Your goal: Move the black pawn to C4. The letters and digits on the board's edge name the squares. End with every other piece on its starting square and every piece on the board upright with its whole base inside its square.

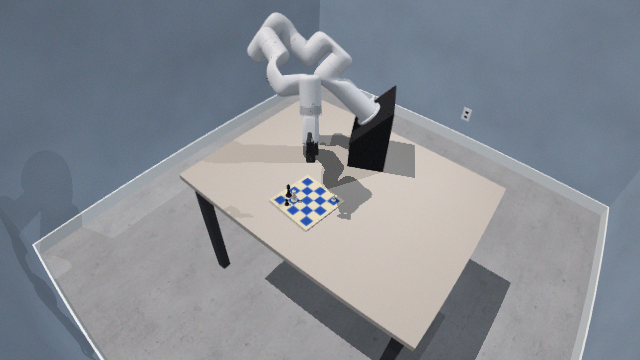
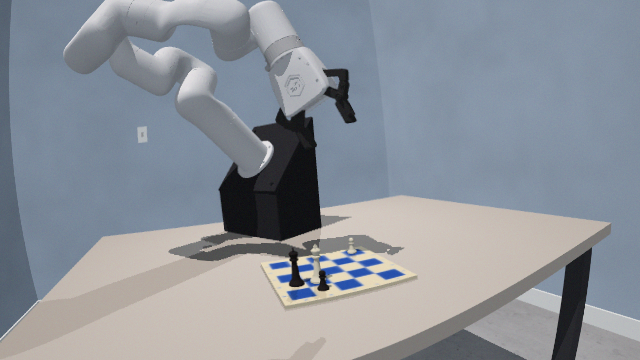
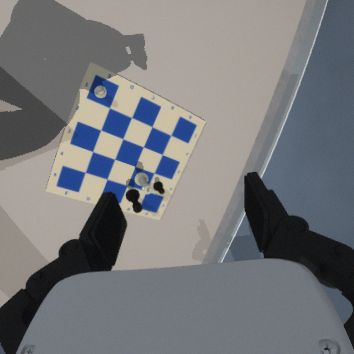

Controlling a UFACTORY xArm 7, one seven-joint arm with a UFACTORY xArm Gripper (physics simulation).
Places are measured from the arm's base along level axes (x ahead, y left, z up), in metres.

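Pixels of known places: gripper, between the fingertips: (image 1: 312,158) (image 2: 331,135) (image 3: 180,199); arm's base, origin of its link: (image 1: 369,114) (image 2: 256,160).
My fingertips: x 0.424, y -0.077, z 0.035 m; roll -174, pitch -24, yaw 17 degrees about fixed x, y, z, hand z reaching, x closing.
Observation:
Ahead of a thing's pixels: the offset from my fingertips to its top centre. Level surfaces: height alone.
The black pawn @(dx +0.055, dy -0.085, dz -0.201 m) (image 1: 287,203) (image 2: 322,282) (image 3: 158,186) stands upright on a cream edge square of the blue-and-cream board @(dx -0.001, dy -0.022, dz -0.233 m) (image 1: 306,228) (image 2: 370,285) (image 3: 51,187), beside a blue corner square. The black king @(dx +0.007, dy -0.102, dz -0.170 m) (image 1: 288,191) (image 2: 295,272) (image 3: 132,195) stands on the cream square on that corner's other side. The white king @(dx +0.022, dy -0.069, dz -0.170 m) (image 1: 294,196) (image 2: 316,265) (image 3: 141,179) stands on the blue square diagonal to the corner. The white pawn @(dx -0.050, dy +0.075, dz -0.201 m) (image 1: 334,199) (image 2: 351,245) (image 3: 100,91) stands on a far blue corner square. My gripper (image 1: 310,159) (image 2: 331,132) (image 3: 180,199) is open and empty, high above the table, on the robot-base side of the board.
The kings and black pawn stand close together. The board lies on the beige table @(dz -0.239 m) (image 1: 400,240) (image 2: 175,310) (image 3: 235,60). The black robot base (image 1: 367,150) (image 2: 270,215) stands behind it. Edge labels are too small to read surely.

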